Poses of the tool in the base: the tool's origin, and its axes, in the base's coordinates. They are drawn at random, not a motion.
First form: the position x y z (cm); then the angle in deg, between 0 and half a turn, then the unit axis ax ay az.
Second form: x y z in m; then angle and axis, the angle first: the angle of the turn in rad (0 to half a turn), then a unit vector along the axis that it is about. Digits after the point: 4 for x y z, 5 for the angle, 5 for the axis.
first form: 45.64 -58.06 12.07 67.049 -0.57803 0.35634 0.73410
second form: 0.4564 -0.5806 0.1207 1.17023 -0.57803 0.35634 0.73410
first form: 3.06 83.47 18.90 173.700 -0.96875 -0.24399 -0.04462
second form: 0.0306 0.8347 0.1890 3.03164 -0.96875 -0.24399 -0.04462
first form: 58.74 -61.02 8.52 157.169 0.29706 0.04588 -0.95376
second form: 0.5874 -0.6102 0.0852 2.74312 0.29706 0.04588 -0.95376
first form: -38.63 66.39 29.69 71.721 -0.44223 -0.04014 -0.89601
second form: -0.3863 0.6639 0.2969 1.25177 -0.44223 -0.04014 -0.89600
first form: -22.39 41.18 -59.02 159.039 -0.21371 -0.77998 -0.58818
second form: -0.2239 0.4118 -0.5902 2.77575 -0.21371 -0.77998 -0.58818
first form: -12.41 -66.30 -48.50 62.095 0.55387 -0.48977 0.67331
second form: -0.1241 -0.6630 -0.4850 1.08376 0.55387 -0.48977 0.67331
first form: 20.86 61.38 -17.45 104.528 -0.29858 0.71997 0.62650
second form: 0.2086 0.6138 -0.1745 1.82436 -0.29858 0.71997 0.62650
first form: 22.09 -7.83 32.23 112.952 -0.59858 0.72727 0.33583
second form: 0.2209 -0.0783 0.3223 1.97138 -0.59858 0.72727 0.33583
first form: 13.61 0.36 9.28 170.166 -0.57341 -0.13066 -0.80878
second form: 0.1361 0.0036 0.0928 2.96996 -0.57341 -0.13066 -0.80878
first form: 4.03 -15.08 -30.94 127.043 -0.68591 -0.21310 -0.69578
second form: 0.0403 -0.1508 -0.3094 2.21732 -0.68591 -0.21310 -0.69578
